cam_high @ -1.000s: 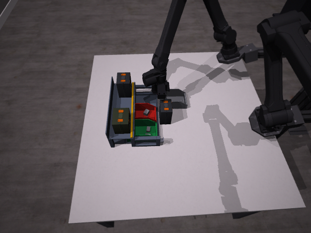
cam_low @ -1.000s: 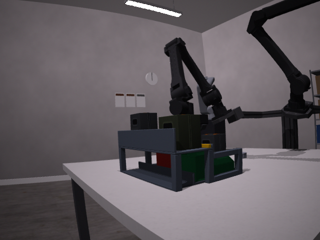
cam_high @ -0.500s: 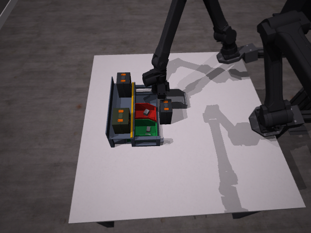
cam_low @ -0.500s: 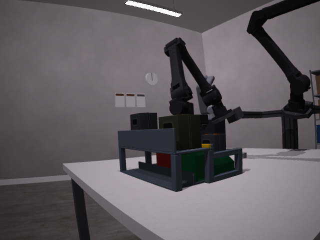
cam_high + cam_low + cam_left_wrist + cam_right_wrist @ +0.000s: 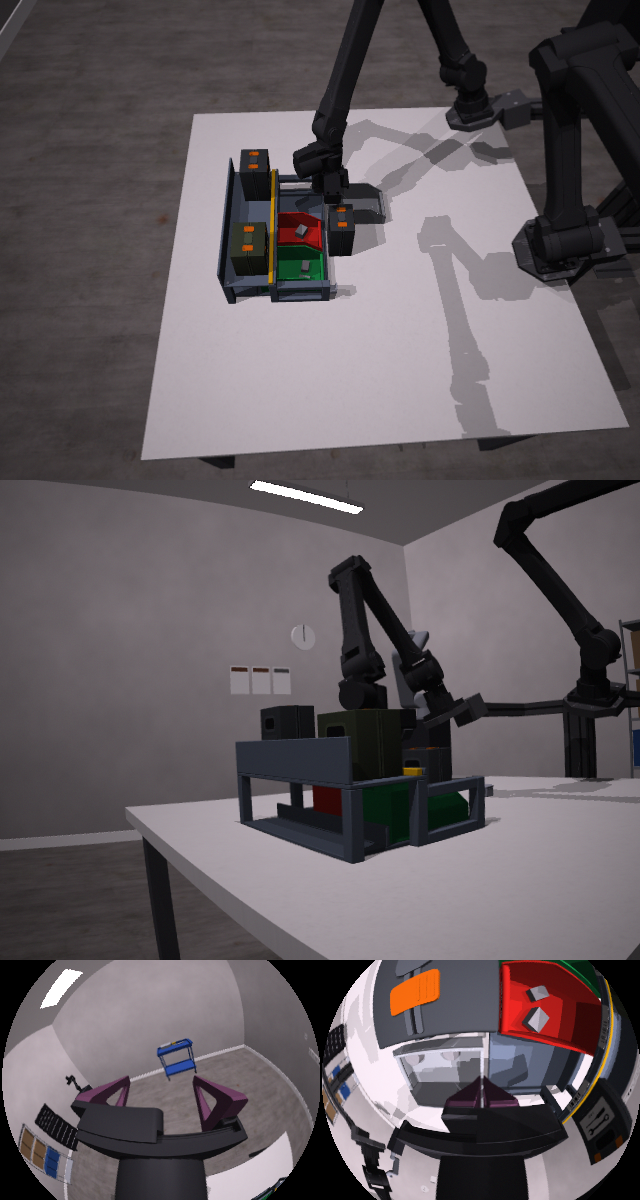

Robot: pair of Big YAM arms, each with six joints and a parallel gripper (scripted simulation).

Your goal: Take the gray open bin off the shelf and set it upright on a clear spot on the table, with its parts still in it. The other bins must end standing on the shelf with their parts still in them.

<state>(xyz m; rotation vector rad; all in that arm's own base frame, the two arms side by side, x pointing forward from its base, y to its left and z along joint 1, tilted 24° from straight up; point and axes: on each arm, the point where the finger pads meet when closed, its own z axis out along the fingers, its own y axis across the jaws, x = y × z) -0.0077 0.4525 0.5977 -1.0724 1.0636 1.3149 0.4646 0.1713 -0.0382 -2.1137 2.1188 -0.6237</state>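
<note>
Now: the gray bin 80 mm behind my right hand, 10 mm to the left of it and 30 mm below it. From my right hand the other things lie so: green bin 140 mm ahead, 210 mm to the left, 20 mm below; red bin 120 mm ahead, 90 mm to the left, 20 mm below; shelf 150 mm ahead, 90 mm to the left.
</note>
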